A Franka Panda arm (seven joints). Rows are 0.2 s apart.
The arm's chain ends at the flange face. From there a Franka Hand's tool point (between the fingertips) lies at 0.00 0.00 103.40 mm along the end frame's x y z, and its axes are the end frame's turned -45 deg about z.
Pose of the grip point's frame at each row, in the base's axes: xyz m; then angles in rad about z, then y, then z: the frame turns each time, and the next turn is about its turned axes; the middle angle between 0 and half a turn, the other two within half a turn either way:
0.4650, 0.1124, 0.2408, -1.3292, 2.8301, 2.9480
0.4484, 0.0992, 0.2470, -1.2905, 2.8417, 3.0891
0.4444, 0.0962, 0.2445, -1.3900, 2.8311, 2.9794
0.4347, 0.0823, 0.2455, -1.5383, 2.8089, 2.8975
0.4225, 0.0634, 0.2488, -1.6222, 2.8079, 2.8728
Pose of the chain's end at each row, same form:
0.4574, 0.1432, 0.3392, -1.3292, 2.8301, -2.5498
0.4399, 0.1286, 0.3458, -1.2905, 2.8417, -2.4087
0.4387, 0.1273, 0.3430, -1.3900, 2.8311, -2.5184
0.4336, 0.1161, 0.3432, -1.5383, 2.8089, -2.6003
0.4242, 0.0972, 0.3465, -1.6222, 2.8079, -2.6250

